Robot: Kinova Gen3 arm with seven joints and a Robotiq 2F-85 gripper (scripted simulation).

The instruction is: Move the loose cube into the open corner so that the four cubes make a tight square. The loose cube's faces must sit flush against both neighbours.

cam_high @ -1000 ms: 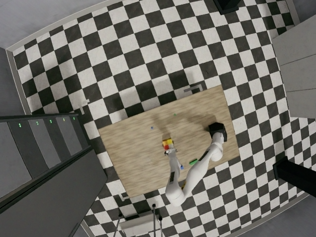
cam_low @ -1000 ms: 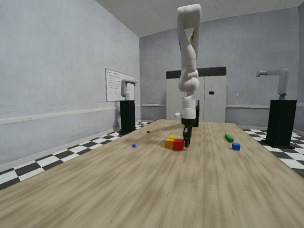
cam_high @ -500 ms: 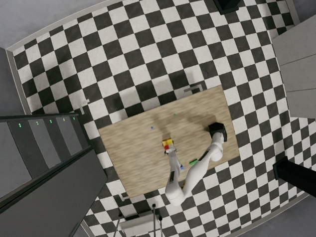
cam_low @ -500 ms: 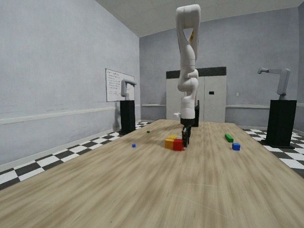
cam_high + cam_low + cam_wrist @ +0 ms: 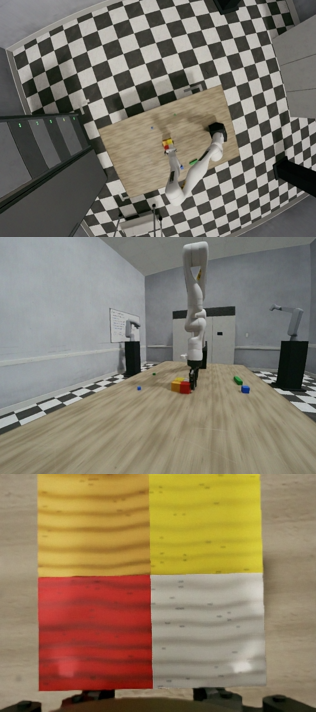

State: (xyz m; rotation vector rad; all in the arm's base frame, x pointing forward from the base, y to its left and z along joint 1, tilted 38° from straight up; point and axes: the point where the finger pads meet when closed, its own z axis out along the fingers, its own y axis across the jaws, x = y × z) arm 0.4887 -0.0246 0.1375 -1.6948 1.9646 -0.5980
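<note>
Right now the red cube is 20 mm ahead of my hand, 40 mm to the right of it and 10 mm below it. Also, from my hand: green block: 190 mm behind, 280 mm to the left, 20 mm below.
</note>
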